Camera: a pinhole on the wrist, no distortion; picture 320 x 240 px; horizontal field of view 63.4 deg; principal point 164.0 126.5 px. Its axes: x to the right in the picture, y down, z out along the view. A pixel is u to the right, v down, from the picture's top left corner.
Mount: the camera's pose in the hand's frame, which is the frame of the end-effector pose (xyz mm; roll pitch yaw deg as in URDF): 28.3 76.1 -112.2 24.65 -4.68 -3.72
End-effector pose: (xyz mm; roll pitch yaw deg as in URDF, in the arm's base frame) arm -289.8 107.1 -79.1 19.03 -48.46 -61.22
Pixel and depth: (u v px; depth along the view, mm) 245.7 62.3 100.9
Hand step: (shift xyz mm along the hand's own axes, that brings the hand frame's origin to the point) 49.1 9.8 -28.6
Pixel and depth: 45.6 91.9 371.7
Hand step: -179.5 -111.0 190.0
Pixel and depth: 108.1 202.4 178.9
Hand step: -26.9 52.7 68.5
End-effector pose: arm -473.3 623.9 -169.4 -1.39 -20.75 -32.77
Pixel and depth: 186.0 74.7 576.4
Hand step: 15.8 -269.0 366.0
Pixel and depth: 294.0 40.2 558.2
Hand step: 245.8 -340.7 339.0
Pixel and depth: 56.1 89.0 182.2
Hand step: -66.2 -17.9 35.7
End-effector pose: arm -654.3 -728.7 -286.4 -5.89 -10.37 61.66
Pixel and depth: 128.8 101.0 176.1
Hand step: -13.7 -10.6 38.2
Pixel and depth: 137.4 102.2 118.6
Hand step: 3.9 18.0 -10.4
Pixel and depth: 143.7 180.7 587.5
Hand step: -73.8 -50.9 467.3
